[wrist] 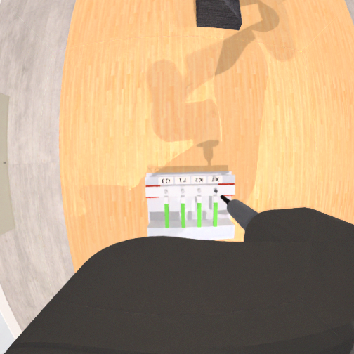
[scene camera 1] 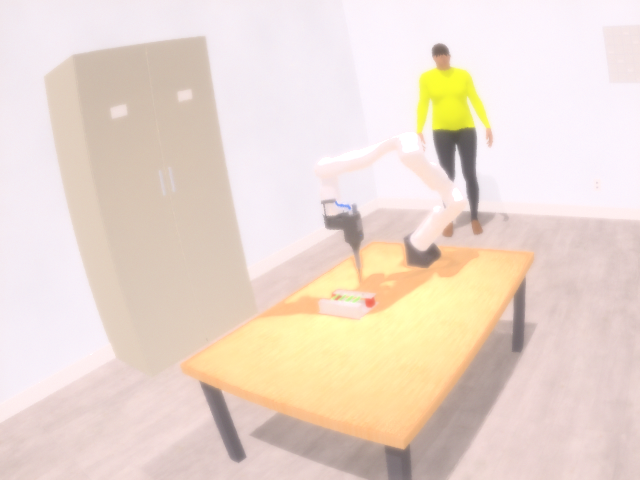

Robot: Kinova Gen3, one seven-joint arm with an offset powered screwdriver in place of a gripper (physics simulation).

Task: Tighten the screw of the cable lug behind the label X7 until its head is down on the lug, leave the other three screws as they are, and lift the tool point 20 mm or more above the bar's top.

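Observation:
In the wrist view the label X7 (wrist: 214, 179) is upside down at the right end of a label row. Behind it is the X7 screw (wrist: 215, 190), a dark head above a lug with a green cable (wrist: 215, 214). The other three screws (wrist: 166, 191) (wrist: 182, 191) (wrist: 199, 190) look grey, in a row on the white bar (wrist: 156, 191). My screwdriver (wrist: 223, 198) (scene camera 1: 360, 281) has no fingers. Its tip shows just beside the X7 screw in the wrist view. In the scene view a small gap shows between tip and terminal block (scene camera 1: 341, 308). The screw head's height is too small to tell.
The block stands on the wooden table (scene camera 1: 310, 356) (wrist: 110, 100), with red at its right end. The arm's black base (scene camera 1: 422, 253) (wrist: 218, 14) is at the table's far end. A person (scene camera 1: 452, 100) stands behind the table. A tall cabinet (scene camera 1: 155, 206) stands left.

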